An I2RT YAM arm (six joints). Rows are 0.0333 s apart.
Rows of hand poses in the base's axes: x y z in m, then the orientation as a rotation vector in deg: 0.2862 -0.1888 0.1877 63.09 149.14 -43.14; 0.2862 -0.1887 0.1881 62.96 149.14 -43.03; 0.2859 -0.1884 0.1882 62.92 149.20 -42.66; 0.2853 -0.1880 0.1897 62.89 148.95 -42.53; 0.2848 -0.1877 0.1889 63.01 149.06 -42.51; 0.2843 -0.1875 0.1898 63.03 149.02 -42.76; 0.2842 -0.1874 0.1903 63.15 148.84 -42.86; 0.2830 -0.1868 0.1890 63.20 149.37 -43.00; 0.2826 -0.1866 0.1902 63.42 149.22 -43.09; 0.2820 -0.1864 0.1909 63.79 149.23 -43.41; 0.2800 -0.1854 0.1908 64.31 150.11 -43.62; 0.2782 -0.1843 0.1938 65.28 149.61 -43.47; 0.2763 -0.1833 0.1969 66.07 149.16 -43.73; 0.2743 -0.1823 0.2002 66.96 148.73 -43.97; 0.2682 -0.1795 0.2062 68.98 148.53 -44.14; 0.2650 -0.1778 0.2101 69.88 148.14 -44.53; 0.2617 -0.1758 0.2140 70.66 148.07 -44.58; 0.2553 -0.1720 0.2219 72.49 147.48 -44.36; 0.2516 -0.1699 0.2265 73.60 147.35 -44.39; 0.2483 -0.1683 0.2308 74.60 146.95 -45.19
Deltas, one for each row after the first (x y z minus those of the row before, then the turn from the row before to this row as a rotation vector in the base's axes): 0.0000 0.0001 0.0004 0.03 -0.07 0.10; -0.0003 0.0003 0.0001 0.21 -0.13 0.08; -0.0006 0.0004 0.0015 -0.06 -0.27 0.03; -0.0005 0.0003 -0.0008 0.09 0.10 -0.08; -0.0005 0.0002 0.0009 -0.14 0.09 -0.05; -0.0001 0.0001 0.0005 -0.11 -0.08 -0.10; -0.0012 0.0006 -0.0013 0.20 0.50 -0.03; -0.0004 0.0002 0.0012 -0.07 -0.05 -0.17; -0.0006 0.0002 0.0007 -0.08 0.21 -0.30; -0.0020 0.0010 -0.0001 0.43 0.88 -0.35; -0.0018 0.0011 0.0030 0.03 -0.33 -0.67; -0.0019 0.0010 0.0031 -0.19 -0.12 -0.60; -0.0020 0.0010 0.0033 -0.15 -0.09 -0.67; -0.0061 0.0028 0.0060 0.25 0.24 -1.42; -0.0032 0.0017 0.0039 -0.19 0.03 -0.69; -0.0033 0.0020 0.0039 0.11 0.10 -0.55; -0.0064 0.0038 0.0079 0.21 -0.25 -1.27; -0.0037 0.0021 0.0046 0.17 0.11 -0.77; -0.0033 0.0016 0.0043 -0.35 0.28 -0.81
